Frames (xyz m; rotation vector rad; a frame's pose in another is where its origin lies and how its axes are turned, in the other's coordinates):
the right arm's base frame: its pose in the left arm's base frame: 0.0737 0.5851 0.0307 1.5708 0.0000 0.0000
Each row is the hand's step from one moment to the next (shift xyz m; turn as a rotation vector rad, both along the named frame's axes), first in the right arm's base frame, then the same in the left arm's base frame.
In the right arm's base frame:
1: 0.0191 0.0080 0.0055 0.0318 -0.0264 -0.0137
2: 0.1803 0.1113 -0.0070 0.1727 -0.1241 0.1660
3: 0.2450 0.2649 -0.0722 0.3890 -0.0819 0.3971
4: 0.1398 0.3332 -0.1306 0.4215 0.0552 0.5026
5: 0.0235 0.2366 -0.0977 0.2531 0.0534 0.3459
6: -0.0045 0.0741 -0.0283 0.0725 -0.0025 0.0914
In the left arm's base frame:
1: 0.0191 -0.0055 0.0080 0.0318 0.0137 -0.0264
2: 0.1803 0.0070 0.1113 0.1727 -0.1660 -0.1241
3: 0.2450 0.0722 0.2649 0.3890 -0.3971 -0.0819
4: 0.1398 0.1306 0.3332 0.4215 -0.5026 0.0552
5: 0.0235 0.0977 0.2366 0.2531 -0.3459 0.0534
6: -0.0045 0.0283 0.0741 0.0725 -0.0914 -0.0025

